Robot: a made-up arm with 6 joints.
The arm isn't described. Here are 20 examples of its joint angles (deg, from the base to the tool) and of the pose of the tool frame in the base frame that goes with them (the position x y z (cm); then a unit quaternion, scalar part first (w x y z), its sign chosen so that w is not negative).
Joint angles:
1: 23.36 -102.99 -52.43 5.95 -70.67 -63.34
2: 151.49 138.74 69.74 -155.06 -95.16 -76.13
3: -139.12 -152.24 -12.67 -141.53 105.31 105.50
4: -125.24 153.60 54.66 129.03 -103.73 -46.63
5: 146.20 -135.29 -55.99 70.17 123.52 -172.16
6: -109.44 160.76 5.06 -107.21 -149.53 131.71
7: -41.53 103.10 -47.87 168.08 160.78 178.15
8: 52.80 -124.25 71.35 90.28 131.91 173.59
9: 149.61 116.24 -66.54 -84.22 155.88 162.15
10: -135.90 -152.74 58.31 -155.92 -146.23 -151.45
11: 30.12 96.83 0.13 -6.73 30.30 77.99
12: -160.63 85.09 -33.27 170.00 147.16 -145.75
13: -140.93 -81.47 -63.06 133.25 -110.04 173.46
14: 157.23 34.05 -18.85 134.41 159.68 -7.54
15: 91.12 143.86 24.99 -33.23 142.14 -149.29
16: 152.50 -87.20 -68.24 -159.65 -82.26 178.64
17: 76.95 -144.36 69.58 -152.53 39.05 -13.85
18: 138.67 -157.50 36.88 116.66 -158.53 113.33
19: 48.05 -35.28 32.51 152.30 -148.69 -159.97
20: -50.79 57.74 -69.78 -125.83 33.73 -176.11
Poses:
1: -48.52 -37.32 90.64 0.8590 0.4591 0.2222 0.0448
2: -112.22 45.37 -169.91 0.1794 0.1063 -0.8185 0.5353
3: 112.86 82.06 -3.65 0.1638 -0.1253 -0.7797 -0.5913
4: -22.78 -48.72 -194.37 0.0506 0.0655 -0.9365 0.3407
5: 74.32 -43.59 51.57 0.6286 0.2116 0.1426 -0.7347
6: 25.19 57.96 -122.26 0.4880 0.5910 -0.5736 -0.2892
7: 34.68 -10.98 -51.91 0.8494 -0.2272 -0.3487 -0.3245
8: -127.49 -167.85 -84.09 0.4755 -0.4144 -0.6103 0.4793
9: -6.66 5.67 -3.69 0.2872 0.3578 0.7474 0.4806
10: 122.93 99.93 -134.36 0.4778 -0.0311 0.0634 -0.8757
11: 107.82 45.22 -90.78 0.5641 -0.6069 0.3109 0.4657
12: -71.46 -40.89 -52.86 0.1282 0.7298 -0.1593 0.6524
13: 29.00 10.22 98.84 0.0953 0.6931 0.5630 0.4399
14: -141.21 47.81 61.67 0.8435 -0.3011 -0.2181 -0.3877
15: 12.29 17.34 -164.61 0.2075 0.7855 0.4285 0.3955
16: 16.01 -24.29 71.36 0.0501 0.7038 -0.3194 0.6326
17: -51.88 -164.47 -128.52 0.7275 -0.0654 0.0406 -0.6817
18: 110.96 -106.60 -127.83 0.5007 0.0594 0.0304 0.8630
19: -37.21 -21.40 246.13 0.1168 -0.5708 0.7102 0.3951
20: 28.58 -21.05 24.34 0.2767 0.0863 0.9184 0.2694
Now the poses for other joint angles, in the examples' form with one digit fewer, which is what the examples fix.
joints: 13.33 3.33 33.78 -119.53 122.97 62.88
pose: 104.6 32.4 209.9 0.499 0.457 -0.040 -0.735
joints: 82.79 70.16 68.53 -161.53 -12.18 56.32
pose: 15.1 233.7 70.8 0.394 0.611 0.504 0.466
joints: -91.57 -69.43 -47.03 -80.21 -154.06 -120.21
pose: -2.1 15.6 108.5 0.107 -0.846 -0.430 0.298
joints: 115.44 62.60 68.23 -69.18 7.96 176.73
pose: -93.0 208.0 91.4 0.398 -0.435 -0.672 0.447
